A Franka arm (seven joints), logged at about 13 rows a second.
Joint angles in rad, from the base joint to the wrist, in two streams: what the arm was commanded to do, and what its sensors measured. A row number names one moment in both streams.
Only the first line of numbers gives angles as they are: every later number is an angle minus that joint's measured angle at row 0.
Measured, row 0:
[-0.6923 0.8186 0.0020 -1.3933 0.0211 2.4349 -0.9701]
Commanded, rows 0 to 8:
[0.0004 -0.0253 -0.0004 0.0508 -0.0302 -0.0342 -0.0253]
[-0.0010 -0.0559 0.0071 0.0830 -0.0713 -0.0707 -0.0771]
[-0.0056 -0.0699 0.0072 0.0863 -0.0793 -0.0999 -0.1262]
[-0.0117 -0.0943 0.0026 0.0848 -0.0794 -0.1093 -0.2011]
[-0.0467 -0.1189 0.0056 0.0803 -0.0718 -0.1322 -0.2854]
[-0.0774 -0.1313 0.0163 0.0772 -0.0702 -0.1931 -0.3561]
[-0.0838 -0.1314 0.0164 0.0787 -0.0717 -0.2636 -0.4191]
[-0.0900 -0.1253 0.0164 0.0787 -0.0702 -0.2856 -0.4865]
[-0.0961 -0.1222 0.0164 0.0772 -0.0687 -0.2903 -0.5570]
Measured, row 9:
[-0.0849 -0.1220 0.0023 0.0934 -0.0638 -0.2692 -0.4561]
